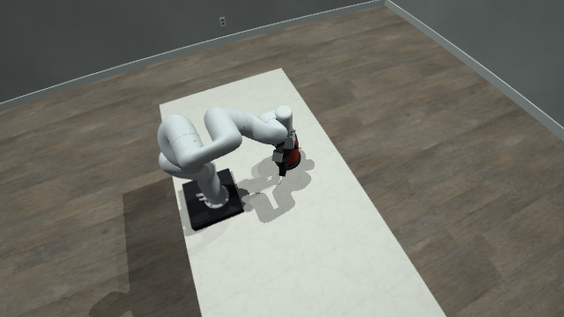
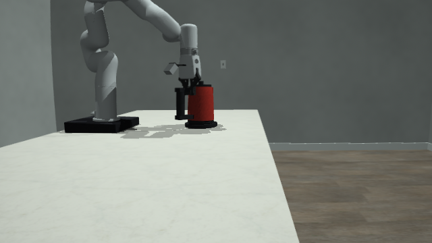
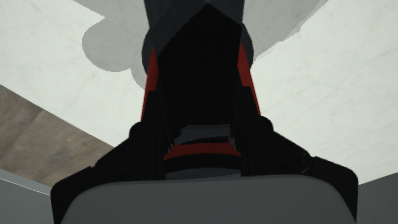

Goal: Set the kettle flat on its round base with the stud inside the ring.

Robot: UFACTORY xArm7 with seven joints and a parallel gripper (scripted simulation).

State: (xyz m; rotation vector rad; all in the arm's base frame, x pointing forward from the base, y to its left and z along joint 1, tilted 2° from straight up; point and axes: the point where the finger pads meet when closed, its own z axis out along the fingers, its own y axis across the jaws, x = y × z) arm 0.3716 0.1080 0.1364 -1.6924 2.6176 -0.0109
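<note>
Right now the red kettle is 1 cm ahead of my hand, 3 cm to the left of it and 5 cm below it. Round my hand: round black base (3 cm ahead, 6 cm to the left, 15 cm below).
</note>
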